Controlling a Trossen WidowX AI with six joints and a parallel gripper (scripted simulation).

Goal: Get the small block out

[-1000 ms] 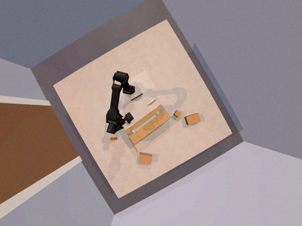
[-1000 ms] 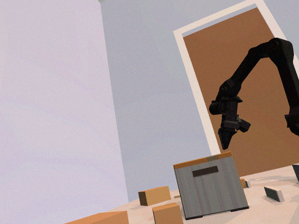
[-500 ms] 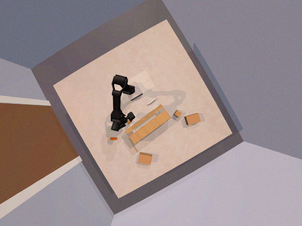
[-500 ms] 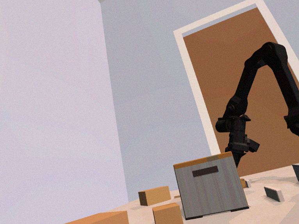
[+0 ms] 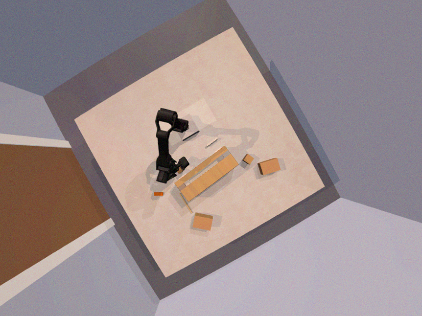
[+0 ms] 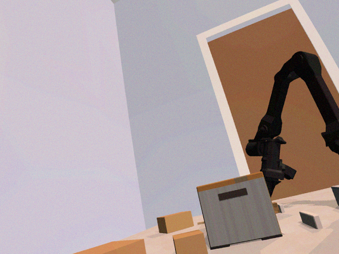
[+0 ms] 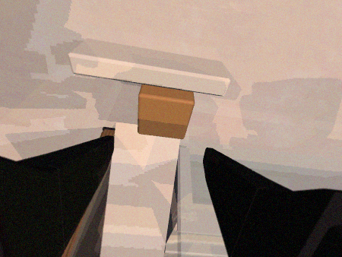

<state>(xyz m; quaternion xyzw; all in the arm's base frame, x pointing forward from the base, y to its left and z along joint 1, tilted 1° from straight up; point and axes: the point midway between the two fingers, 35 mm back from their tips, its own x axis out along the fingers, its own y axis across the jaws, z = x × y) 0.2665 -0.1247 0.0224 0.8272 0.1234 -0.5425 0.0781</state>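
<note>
My gripper tip is now 1 cm past the tan block and 3 cm above it. The rest, counted from my gripper tip: thin stick (21 cm ahead, 5 cm to the right, 4 cm below); clear-fronted wooden box (2 cm ahead, 15 cm to the left, 2 cm above); orange piece (9 cm ahead, 20 cm to the right, 4 cm below).
</note>
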